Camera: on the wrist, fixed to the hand. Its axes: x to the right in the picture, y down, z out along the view.
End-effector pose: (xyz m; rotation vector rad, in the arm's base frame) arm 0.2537 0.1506 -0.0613 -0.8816 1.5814 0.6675
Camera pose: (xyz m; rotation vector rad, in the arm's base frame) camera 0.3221 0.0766 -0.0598 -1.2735 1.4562 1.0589
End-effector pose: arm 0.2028 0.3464 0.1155 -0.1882 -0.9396 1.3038
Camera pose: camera 0.2897 0.3312 0.1643 -0.5803 -1.2193 1.0261
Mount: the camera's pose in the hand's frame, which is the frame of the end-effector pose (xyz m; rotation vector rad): 0.0073 -0.0980 -0.0224 -0.4954 0.0349 -0.0204
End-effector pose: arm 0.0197 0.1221 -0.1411 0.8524 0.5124 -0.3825
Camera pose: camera -0.0307 0.0798 -0.2175 0.3757 0.6156 -0.2429
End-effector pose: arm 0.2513 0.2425 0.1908 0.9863 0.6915 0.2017
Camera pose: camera 0.2288 0.2072 0.0991 0.5025 0.6415 0.3537
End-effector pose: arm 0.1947 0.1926 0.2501 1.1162 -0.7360 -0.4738
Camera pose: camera 0.2177 0.1645 0.1561 0.6660 -0.5362 -0.6129
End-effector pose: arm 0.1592 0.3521 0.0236 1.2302 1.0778 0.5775
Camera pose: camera 0.1244 0.3405 -0.0703 0.7778 0.9026 0.7966
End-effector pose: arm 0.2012 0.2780 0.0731 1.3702 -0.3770 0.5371
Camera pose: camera 0.2614 0.2903 -0.0068 0.8851 -0.4334 0.4144
